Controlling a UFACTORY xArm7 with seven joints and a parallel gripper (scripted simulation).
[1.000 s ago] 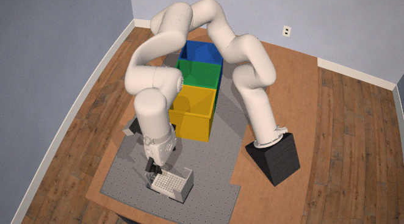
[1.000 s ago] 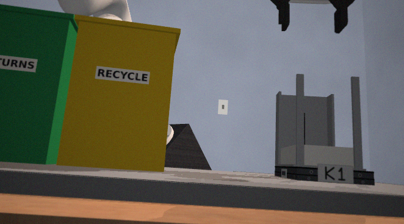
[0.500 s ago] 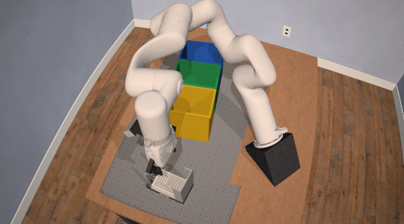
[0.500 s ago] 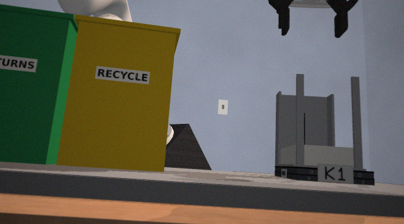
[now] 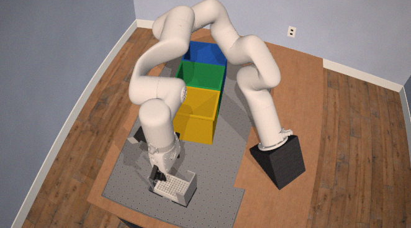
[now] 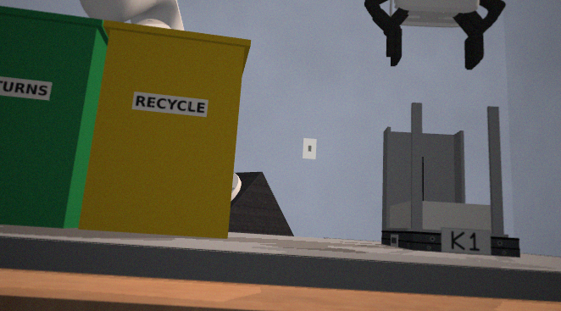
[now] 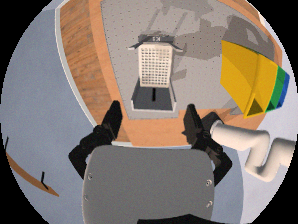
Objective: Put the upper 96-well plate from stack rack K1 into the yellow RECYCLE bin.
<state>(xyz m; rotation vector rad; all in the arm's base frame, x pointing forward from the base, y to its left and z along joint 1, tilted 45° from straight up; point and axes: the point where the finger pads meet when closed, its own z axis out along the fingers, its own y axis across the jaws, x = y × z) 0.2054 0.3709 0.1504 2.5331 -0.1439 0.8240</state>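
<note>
My gripper is now 220 mm above the K1 sign, 90 mm short of it and 20 mm to the left of it. From my hand the other things lie so: green bin (420 mm to the right, 140 mm below, 30 mm behind); yellow bin (290 mm to the right, 140 mm below, 30 mm behind); blue bin (550 mm to the right, 140 mm below, 40 mm behind).
</note>
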